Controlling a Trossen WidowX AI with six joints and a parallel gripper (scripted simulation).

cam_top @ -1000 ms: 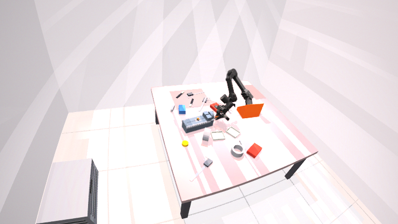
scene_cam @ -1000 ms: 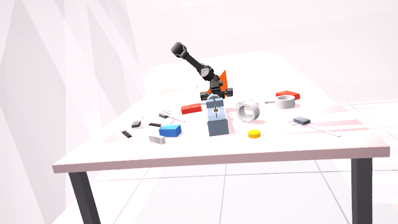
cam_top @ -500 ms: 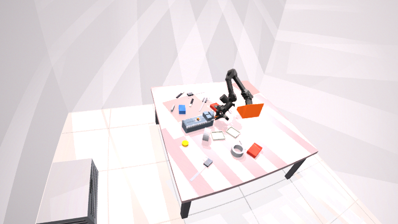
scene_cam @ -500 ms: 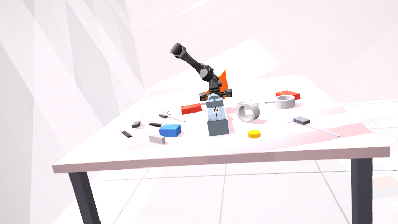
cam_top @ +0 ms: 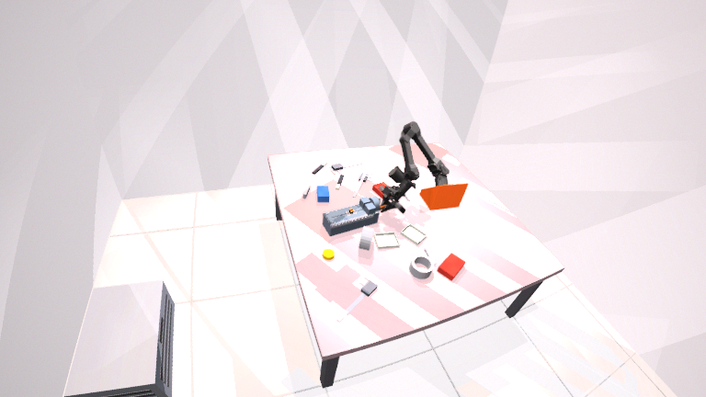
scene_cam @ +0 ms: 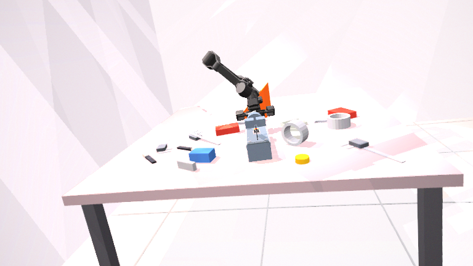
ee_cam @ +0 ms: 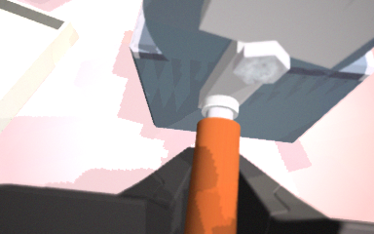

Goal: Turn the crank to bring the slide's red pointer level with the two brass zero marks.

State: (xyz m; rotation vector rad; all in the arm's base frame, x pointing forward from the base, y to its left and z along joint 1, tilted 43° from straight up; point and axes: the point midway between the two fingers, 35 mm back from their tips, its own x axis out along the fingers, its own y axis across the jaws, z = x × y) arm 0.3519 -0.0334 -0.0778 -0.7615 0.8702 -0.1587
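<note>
My gripper tip is now 20 mm past the orange handle and 20 mm below it. Also, from my gripper tip: red pointer (160 mm ahead, 20 mm to the left, 40 mm above); yellow disc (320 mm ahead, 190 mm to the left, 30 mm below); blue block (240 mm ahead, 210 mm to the right, 20 mm below).
</note>
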